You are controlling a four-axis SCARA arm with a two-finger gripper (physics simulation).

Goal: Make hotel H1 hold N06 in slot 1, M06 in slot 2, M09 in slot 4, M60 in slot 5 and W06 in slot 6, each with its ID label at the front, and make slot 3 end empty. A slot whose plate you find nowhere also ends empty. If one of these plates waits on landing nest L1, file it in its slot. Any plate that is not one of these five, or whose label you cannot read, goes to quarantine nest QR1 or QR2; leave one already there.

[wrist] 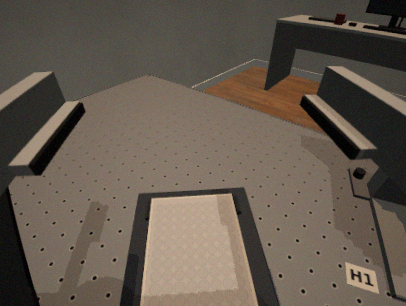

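Observation:
My gripper (195, 86) is open, with one finger at the left and one at the right of the view and no plate between them. A pale plate (192, 245) with a faint pattern of round wells lies flat in a dark-framed nest (137, 237) at the bottom centre, below and between the fingers. Its near end is cut off by the view's lower edge. No ID label shows on it, and no nest tag shows. Part of the base of hotel H1 (392, 225) shows at the right edge, beside the H1 tag (362, 277). The hotel's slots and their plates do not show.
A perforated grey deck (175, 135) spreads around the nest. A small bracket with a black knob (359, 173) stands at the right, by the hotel base and near the right finger. A desk (330, 42) with a monitor stands beyond the deck at the back right.

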